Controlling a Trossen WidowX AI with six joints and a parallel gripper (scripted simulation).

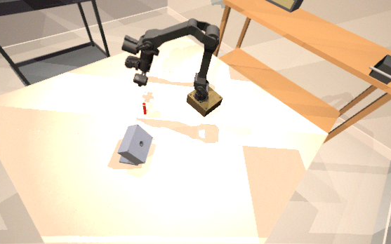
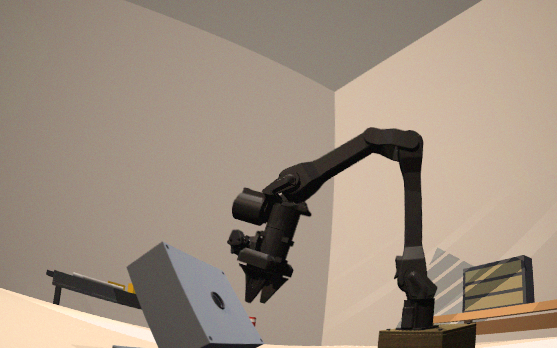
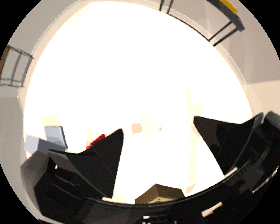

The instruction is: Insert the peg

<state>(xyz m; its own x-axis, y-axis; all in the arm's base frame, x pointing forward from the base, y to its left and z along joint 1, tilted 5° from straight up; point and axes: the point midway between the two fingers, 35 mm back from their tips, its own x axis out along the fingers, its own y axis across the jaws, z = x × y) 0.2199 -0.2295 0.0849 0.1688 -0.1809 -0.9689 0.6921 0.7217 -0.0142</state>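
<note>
Now: the red peg 6 cm ahead of my gripper tip, 12 cm to the left of it and 6 cm below it. Round my gripper tip: grey sloped panel: 21 cm ahead, 29 cm to the left, 4 cm below.
</note>
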